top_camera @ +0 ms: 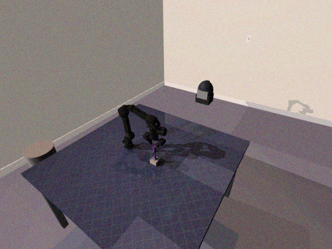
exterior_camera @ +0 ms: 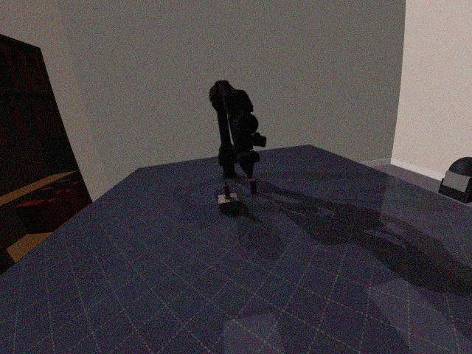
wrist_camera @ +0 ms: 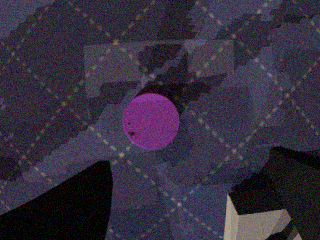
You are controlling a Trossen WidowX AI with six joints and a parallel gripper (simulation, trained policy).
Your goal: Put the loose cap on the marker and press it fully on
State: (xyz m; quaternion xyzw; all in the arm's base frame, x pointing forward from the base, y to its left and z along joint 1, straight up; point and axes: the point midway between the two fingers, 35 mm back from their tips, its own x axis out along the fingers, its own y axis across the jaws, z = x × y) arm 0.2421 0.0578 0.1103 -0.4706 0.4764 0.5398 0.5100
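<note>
The purple cap lies 2 cm behind my gripper tip, 1 cm to the left of it and 5 cm below it.
</note>
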